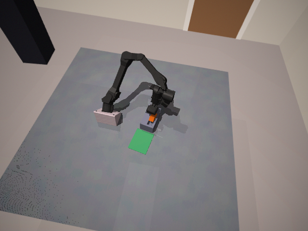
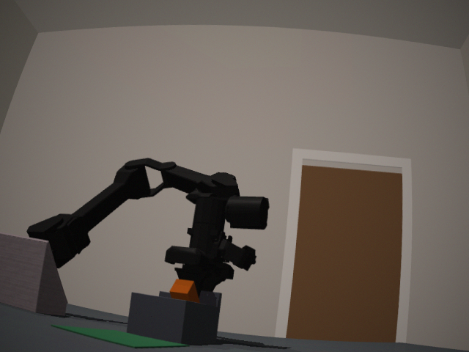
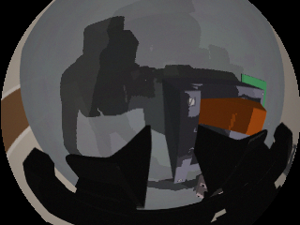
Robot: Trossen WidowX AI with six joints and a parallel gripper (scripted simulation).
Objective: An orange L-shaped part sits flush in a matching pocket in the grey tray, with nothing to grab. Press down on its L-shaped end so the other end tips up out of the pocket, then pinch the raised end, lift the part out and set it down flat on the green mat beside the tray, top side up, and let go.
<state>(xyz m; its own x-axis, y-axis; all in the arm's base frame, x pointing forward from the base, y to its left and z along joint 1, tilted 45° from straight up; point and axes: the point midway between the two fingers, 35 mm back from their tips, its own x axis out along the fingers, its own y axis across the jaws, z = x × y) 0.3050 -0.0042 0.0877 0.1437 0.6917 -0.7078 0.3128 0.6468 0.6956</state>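
The orange L-shaped part lies 5 cm to the right of my gripper tip, 2 cm behind it and 1 cm below it. Round my gripper tip: green mat (22 cm to the right, 7 cm below, 7 cm behind).
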